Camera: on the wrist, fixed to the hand. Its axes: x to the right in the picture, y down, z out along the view.
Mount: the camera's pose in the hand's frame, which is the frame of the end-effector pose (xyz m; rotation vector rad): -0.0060 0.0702 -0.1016 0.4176 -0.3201 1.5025
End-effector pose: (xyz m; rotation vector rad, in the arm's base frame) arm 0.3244 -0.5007 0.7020 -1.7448 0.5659 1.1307
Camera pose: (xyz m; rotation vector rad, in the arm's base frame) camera 0.3124 -0.6229 0.6875 -0.5286 1.8621 1.9761
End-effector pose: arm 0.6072 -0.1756 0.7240 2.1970 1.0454 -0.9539
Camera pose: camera 0.6990 -0.1473 0.8018 2.1684 -0.9988 -0.6806
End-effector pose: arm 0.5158 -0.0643 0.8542 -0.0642 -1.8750 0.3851
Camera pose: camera 0.6022 0.0241 0.8568 -1.2072 -1.6754 1.8551
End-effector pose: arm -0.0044 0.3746 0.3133 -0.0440 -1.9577 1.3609
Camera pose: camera 0.0334 0.4837 0.2691 1.0619 1.3261 -2.1339
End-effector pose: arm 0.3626 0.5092 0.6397 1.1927 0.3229 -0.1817
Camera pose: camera 0.3632 0.6291 0.6699 1.5020 -0.9579 0.9003
